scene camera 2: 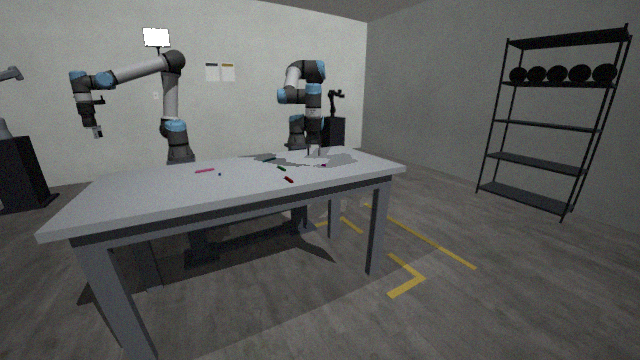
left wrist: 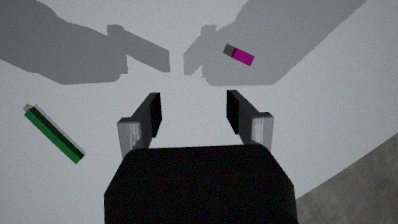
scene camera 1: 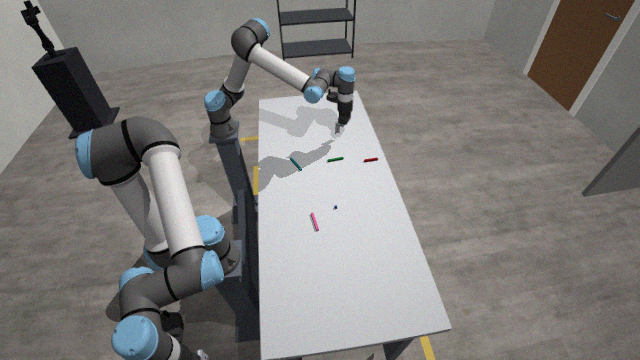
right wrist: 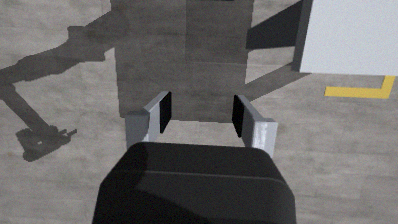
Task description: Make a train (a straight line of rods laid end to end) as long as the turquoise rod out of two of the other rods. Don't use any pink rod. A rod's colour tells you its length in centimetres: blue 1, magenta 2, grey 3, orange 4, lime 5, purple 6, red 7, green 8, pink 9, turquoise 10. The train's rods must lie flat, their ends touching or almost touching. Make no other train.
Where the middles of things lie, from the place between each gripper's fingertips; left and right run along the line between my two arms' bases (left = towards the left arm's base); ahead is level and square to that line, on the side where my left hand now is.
Right now my left hand is 60 mm past the green rod [left wrist: 56, 137], 160 mm to the left of it and 80 mm above it.
I see my right gripper 85 cm to the right of the green rod, 59 cm short of it and 18 cm above it.
